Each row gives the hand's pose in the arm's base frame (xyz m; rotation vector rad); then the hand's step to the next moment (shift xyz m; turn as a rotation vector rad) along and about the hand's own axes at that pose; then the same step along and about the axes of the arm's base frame.
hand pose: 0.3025 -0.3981 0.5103 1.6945 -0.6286 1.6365
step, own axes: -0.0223 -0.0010 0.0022 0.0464 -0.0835 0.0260
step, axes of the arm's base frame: 0.0002 -0.0037 -0.0221 0.0838 0.0398 0.0346
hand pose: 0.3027 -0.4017 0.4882 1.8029 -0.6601 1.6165
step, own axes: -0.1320 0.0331 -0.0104 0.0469 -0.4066 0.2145
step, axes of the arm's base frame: -0.0475 -0.0201 -0.1263 0.4454 0.1225 -0.0139
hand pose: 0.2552 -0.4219 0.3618 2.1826 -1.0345 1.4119
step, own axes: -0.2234 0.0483 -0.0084 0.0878 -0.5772 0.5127
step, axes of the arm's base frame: -0.0943 0.0597 -0.1996 0.7705 0.0354 -0.0938
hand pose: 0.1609 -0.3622 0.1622 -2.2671 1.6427 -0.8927
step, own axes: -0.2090 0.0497 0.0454 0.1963 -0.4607 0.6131
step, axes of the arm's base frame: -0.0547 0.1651 -0.1340 0.7576 -0.1241 -0.1930
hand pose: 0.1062 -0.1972 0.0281 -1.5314 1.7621 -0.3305
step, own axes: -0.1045 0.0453 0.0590 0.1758 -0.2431 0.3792
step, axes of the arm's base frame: 0.0059 0.1246 -0.0298 0.4387 -0.1169 -0.1663
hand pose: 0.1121 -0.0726 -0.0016 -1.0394 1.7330 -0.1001
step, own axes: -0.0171 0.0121 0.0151 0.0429 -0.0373 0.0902
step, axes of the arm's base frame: 0.0061 0.0251 -0.0003 0.0922 -0.0159 -0.0511
